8 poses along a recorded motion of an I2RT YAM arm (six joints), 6.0 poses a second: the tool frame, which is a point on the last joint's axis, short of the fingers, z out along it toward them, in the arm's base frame.
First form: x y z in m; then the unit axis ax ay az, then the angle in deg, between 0 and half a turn.
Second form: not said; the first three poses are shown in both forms.
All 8 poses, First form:
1: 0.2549, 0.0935, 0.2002, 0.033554, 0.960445, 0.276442, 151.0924
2: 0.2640, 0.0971, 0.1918, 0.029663, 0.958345, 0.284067, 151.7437
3: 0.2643, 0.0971, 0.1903, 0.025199, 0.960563, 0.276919, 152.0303
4: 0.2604, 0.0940, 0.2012, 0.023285, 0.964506, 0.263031, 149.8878
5: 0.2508, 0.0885, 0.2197, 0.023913, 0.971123, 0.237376, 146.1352
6: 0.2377, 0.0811, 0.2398, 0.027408, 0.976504, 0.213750, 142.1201
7: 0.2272, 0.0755, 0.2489, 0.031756, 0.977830, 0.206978, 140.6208
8: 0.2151, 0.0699, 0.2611, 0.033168, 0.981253, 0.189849, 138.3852
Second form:
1: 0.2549, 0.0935, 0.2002, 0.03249, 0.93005, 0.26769, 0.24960
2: 0.2640, 0.0971, 0.1918, 0.02877, 0.92936, 0.27547, 0.24409
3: 0.2643, 0.0971, 0.1903, 0.02445, 0.93209, 0.26871, 0.24167
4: 0.2604, 0.0940, 0.2012, 0.02249, 0.93140, 0.25400, 0.25976
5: 0.2508, 0.0885, 0.2197, 0.02288, 0.92902, 0.22709, 0.29124
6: 0.2377, 0.0811, 0.2398, 0.02592, 0.92364, 0.20218, 0.32458
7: 0.2272, 0.0755, 0.2489, 0.02990, 0.92066, 0.19488, 0.33692
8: 0.2151, 0.0699, 0.2611, 0.03100, 0.91726, 0.17747, 0.35523
